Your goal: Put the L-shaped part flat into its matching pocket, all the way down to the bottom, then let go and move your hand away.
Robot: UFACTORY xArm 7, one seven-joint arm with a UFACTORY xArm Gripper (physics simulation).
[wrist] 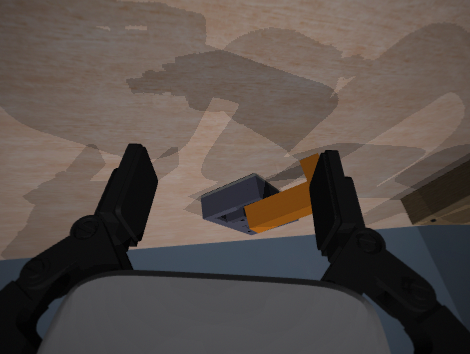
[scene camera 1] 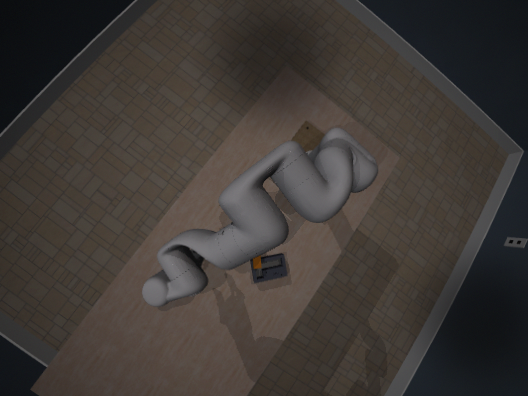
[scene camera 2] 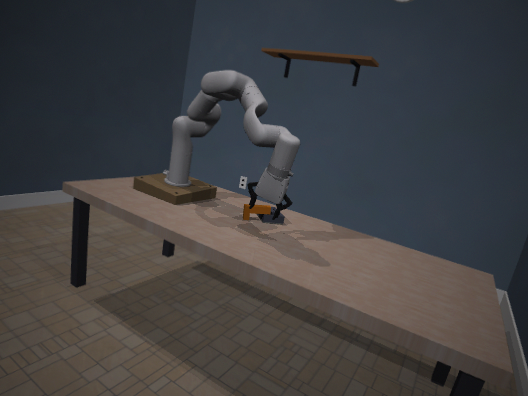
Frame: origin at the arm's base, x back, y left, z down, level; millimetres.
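Seen in the pictures: gripper, fingertip midpoint: (wrist: 232,165) (scene camera 1: 201,256) (scene camera 2: 262,212); arm's base, origin of the base link: (scene camera 2: 177,182).
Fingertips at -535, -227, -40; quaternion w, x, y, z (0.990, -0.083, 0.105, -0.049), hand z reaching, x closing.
Observation:
Offsets run from my fingertips to a thing's top centre, as dx, dy, dz. Level surfaces: height alone.
The orange L-shaped part {+96, +187, +27} (scene camera 1: 257,262) (scene camera 2: 260,209) (wrist: 280,207) is not flat in a pocket. One arm lies across the edge of the dark grey pocket box {+66, +265, +58} (scene camera 1: 275,275) (scene camera 2: 276,219) (wrist: 227,201), and the other points down outside the box, at the end toward the robot's base. An open channel of the box shows in scene camera 1. My gripper (scene camera 2: 264,211) (wrist: 232,165) is wide open with nothing between its fingers. In the wrist view the part and box lie beyond the fingertips, and the right finger hides some of the part. The arm hides the gripper in scene camera 1.
The arm stands on a wooden base block (scene camera 1: 306,132) (scene camera 2: 172,192) (wrist: 440,200) at one end of the long wooden table {dz +95} (scene camera 1: 150,340) (scene camera 2: 400,285). A wall shelf (scene camera 2: 320,57) hangs high behind the arm. The table's long edge runs near the box.

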